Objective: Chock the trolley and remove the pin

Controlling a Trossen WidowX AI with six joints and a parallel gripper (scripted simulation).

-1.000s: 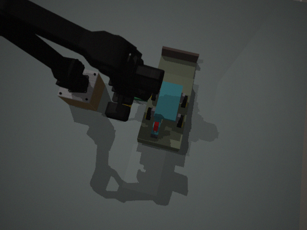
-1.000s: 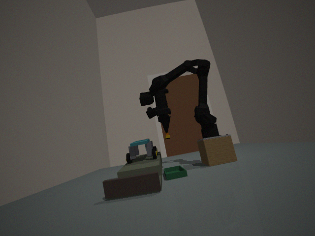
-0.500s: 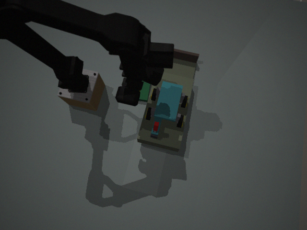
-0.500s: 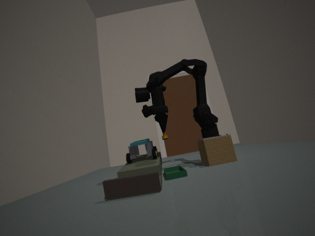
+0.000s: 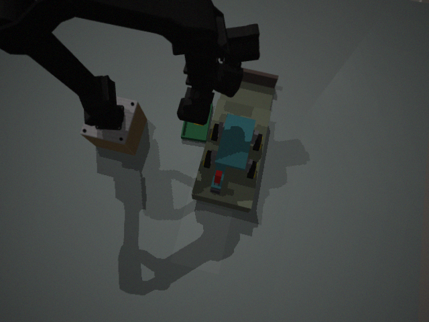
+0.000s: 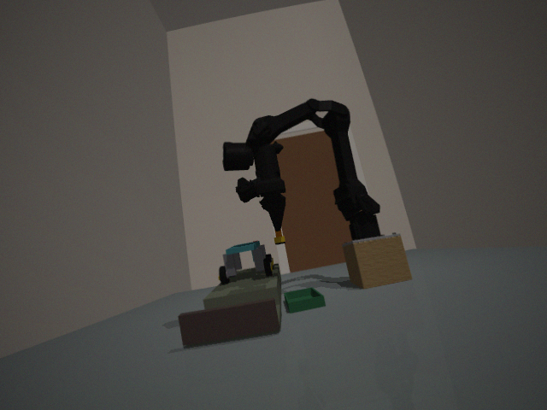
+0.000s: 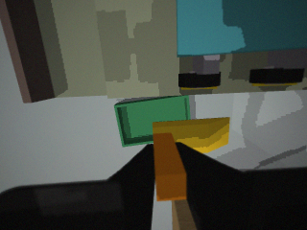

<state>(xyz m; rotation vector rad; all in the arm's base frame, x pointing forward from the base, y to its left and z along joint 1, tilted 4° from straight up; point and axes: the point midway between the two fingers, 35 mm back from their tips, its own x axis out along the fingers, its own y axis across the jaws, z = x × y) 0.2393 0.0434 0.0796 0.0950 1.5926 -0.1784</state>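
Right now the red-headed stop pin is 19 cm to the right of my gripper tip, 4 cm below it and 4 cm ahead of it. Round my gripper tip: olive ramp: 12 cm below, 9 cm to the right, 8 cm ahead; then blue trolley: 10 cm to the right, 8 cm ahead, 6 cm below; then yellow chock: 2 cm to the right, 1 cm below.
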